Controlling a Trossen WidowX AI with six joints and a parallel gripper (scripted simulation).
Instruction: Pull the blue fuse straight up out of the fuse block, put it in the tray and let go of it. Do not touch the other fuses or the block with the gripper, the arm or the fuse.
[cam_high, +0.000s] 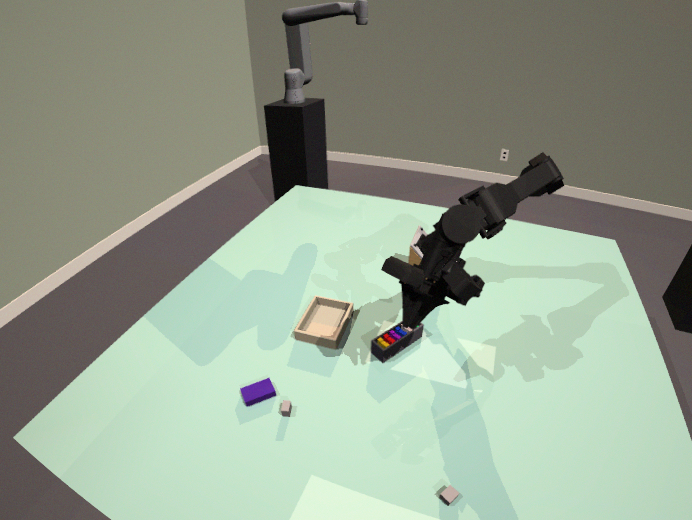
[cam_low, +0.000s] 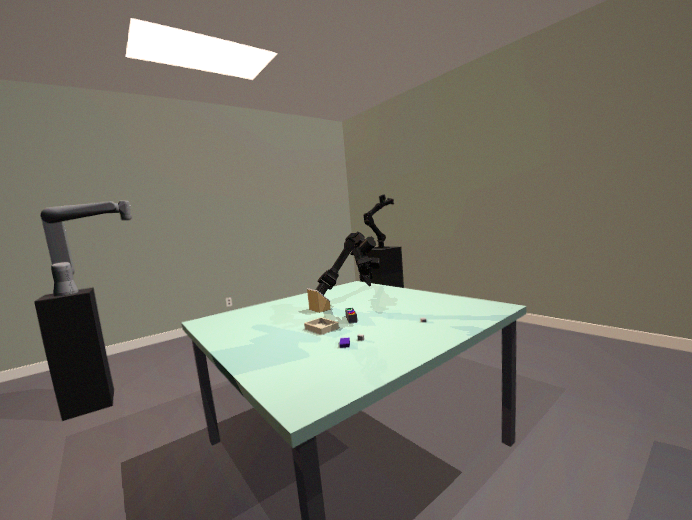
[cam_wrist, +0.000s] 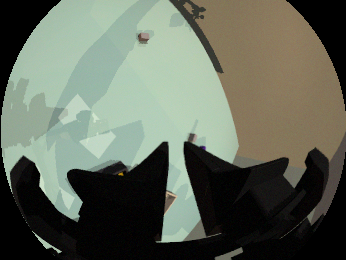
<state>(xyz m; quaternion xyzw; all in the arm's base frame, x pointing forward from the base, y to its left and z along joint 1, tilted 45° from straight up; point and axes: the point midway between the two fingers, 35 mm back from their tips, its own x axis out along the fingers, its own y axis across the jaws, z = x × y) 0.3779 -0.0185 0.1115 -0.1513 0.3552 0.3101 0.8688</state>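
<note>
The blue fuse lies 120 mm behind my gripper tip, 40 mm to the right of it and 150 mm below it. Round my gripper tip: tan tray: 100 mm behind, 220 mm to the right, 170 mm below.
</note>
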